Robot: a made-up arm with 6 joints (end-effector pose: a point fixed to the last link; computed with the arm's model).
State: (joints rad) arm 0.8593 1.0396 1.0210 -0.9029 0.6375 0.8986
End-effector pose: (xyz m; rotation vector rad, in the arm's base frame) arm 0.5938 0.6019 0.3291 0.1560 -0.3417 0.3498
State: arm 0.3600 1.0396 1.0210 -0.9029 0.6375 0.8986
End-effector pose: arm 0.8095 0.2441 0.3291 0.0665 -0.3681 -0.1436
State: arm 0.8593 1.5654 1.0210 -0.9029 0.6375 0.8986
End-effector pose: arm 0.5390 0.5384 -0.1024 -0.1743 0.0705 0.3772
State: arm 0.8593 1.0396 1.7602 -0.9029 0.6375 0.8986
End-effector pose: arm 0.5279 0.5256 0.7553 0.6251 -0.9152 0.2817
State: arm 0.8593 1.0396 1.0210 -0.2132 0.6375 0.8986
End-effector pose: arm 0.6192 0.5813 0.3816 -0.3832 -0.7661 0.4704
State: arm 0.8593 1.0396 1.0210 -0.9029 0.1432 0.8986
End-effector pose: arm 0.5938 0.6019 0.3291 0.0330 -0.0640 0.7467
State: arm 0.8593 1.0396 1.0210 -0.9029 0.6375 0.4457
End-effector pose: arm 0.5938 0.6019 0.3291 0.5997 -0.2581 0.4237
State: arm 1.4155 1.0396 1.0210 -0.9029 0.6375 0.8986
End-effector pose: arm 0.1865 0.8247 0.3291 0.2511 -0.2942 0.8992
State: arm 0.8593 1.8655 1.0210 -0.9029 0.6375 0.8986
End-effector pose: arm 0.4450 0.4294 -0.3104 -0.3616 0.3073 0.3852
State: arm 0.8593 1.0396 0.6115 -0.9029 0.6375 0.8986
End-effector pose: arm 0.5398 0.5393 0.0968 -0.1015 -0.0209 0.3726
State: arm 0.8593 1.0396 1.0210 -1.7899 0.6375 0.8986
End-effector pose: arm 0.5356 0.6517 0.3116 0.8162 0.2323 0.1571
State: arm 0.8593 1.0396 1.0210 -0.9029 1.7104 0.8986
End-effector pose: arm 0.5938 0.6019 0.3291 0.3985 -0.8904 -0.5539
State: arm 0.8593 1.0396 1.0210 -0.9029 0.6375 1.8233
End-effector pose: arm 0.5938 0.6019 0.3291 -0.7499 -0.4727 0.1644
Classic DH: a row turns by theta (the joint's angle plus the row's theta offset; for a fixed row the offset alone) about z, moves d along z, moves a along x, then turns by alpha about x. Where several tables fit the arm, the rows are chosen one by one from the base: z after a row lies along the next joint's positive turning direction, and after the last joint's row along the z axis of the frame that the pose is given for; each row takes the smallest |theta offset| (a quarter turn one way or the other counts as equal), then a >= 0, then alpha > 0; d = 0 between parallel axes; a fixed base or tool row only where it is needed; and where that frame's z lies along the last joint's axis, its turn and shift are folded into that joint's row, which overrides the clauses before.
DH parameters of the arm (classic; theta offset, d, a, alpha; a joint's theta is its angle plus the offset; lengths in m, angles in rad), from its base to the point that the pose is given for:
joint 1: 0 0.2693 0 -1.5708
joint 2: -1.5708 0 0.2819 3.1416
joint 3: 0 0 0 -1.5708
joint 4: 0 -0.602 0 1.5708
joint 5: 0 0.0915 0 -1.5708
joint 6: 1.5708 0 0 1.5708
tool (fixed): -1.5708 0 0 0

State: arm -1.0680 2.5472 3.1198 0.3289 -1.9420 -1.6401
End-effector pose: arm 0.2363 -0.6094 0.3868 1.7104 0.0042 -2.1542
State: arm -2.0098 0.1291 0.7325 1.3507 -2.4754 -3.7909
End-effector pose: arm -0.2227 -0.4272 0.9640 1.0873 2.0218 0.2615
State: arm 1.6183 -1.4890 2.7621 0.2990 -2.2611 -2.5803
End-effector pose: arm 0.1123 -0.5200 -0.2587 -1.2641 -0.6015 -1.3075
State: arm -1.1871 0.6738 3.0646 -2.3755 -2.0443 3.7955
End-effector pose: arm -0.0216 0.2296 0.9467 1.1582 1.0439 -0.2547
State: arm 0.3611 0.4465 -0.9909 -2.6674 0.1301 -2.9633
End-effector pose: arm 0.1213 0.1328 -0.0786 -0.8351 1.4143 0.7358
